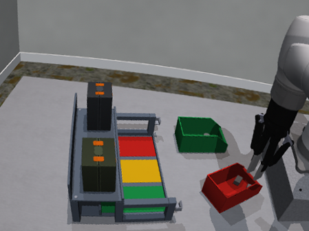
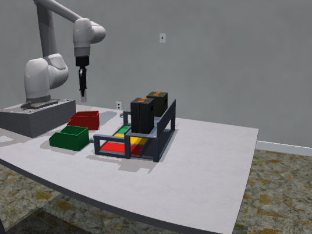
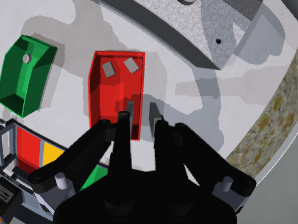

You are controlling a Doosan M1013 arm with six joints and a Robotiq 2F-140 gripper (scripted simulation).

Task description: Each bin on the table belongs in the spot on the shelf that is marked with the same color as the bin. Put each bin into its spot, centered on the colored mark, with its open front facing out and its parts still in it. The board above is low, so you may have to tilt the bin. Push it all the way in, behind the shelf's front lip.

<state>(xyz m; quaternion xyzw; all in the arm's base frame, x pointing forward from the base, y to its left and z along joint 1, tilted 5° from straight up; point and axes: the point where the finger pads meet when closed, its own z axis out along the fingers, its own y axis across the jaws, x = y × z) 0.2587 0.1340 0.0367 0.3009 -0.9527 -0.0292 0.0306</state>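
The red bin is 13 cm below my hand, 4 cm to the right of it and 2 cm ahead of it. Round my hand: green bin (26 cm to the right, 13 cm below, 13 cm ahead).
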